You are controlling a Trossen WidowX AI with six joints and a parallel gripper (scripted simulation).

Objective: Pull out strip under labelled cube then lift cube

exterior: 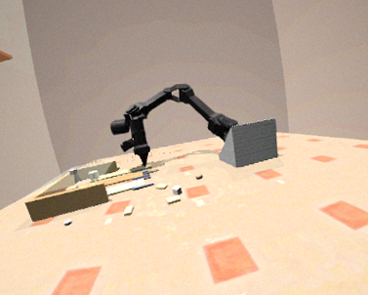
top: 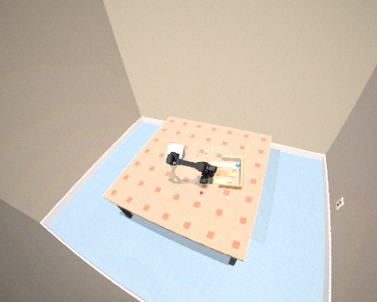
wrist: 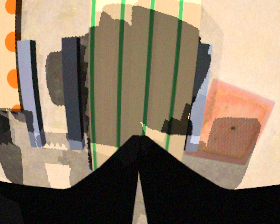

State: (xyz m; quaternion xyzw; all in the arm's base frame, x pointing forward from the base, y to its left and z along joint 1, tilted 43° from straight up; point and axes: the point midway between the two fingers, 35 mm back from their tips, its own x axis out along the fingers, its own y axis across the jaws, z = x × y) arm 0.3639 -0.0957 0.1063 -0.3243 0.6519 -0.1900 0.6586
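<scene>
The orange-dotted strip is 12 cm ahead of my gripper tip and 12 cm to the left of it. Also, from my gripper tip: red object 1 cm ahead, 14 cm to the right, 1 cm above.
</scene>
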